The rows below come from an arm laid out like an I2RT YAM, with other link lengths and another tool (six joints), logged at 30 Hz.
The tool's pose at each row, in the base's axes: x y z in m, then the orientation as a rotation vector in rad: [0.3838, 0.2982, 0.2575, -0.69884, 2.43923, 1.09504]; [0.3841, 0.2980, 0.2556, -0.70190, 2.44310, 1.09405]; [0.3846, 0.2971, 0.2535, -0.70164, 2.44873, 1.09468]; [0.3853, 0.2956, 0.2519, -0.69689, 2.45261, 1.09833]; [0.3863, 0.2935, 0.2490, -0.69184, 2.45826, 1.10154]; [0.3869, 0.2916, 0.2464, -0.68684, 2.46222, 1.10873]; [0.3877, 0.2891, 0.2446, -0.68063, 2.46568, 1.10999]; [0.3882, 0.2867, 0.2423, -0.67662, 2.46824, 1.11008]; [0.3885, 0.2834, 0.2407, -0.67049, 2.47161, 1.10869]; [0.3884, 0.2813, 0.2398, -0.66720, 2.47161, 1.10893]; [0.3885, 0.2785, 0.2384, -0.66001, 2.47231, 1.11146]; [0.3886, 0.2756, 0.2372, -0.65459, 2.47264, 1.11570]
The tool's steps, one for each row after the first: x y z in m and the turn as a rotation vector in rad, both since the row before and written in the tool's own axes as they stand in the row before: [0.0008, -0.0014, 0.0011, 0.00044, 0.00444, -0.00003]; [0.0009, -0.0020, 0.0007, 0.00006, 0.00451, 0.00301]; [0.0007, -0.0022, 0.0000, -0.00137, 0.00138, 0.00534]; [0.0013, -0.0035, 0.0003, -0.00086, 0.00263, 0.00623]; [0.0014, -0.0030, 0.0003, -0.00381, 0.00183, 0.00644]; [0.0009, -0.0030, -0.0007, 0.00052, 0.00007, 0.00527]; [0.0014, -0.0030, -0.0003, 0.00087, 0.00022, 0.00337]; [0.0015, -0.0030, -0.0015, 0.00234, -0.00031, 0.00450]; [0.0011, -0.0017, -0.0010, 0.00040, -0.00149, 0.00181]; [0.0014, -0.0025, -0.0012, -0.00046, -0.00238, 0.00483]; [0.0013, -0.0025, -0.0015, -0.00200, -0.00161, 0.00416]
